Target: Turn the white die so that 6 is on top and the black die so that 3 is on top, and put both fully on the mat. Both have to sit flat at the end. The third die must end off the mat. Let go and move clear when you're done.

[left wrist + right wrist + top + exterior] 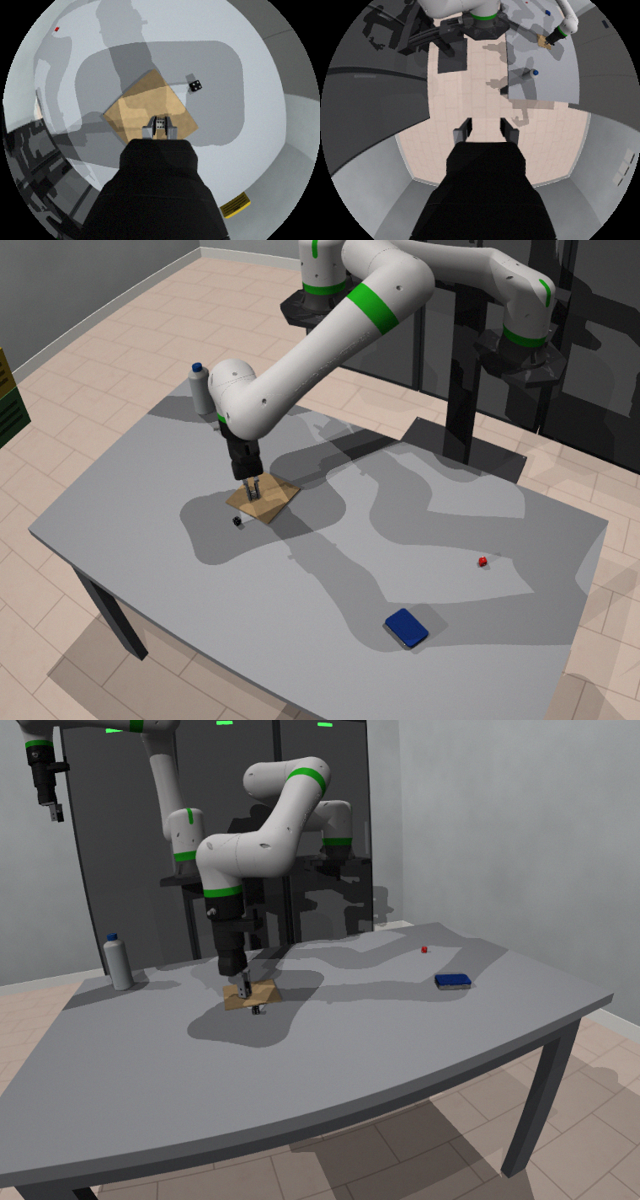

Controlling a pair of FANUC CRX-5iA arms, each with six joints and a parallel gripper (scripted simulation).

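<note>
My left gripper is now 1 cm above the white die. From my left hand the other things lie so: tan mat 2 cm behind, 2 cm to the left, 2 cm below; then grey bottle 25 cm behind, 35 cm to the right, 6 cm above; then black die 9 cm ahead, 1 cm to the left, 2 cm below.
</note>
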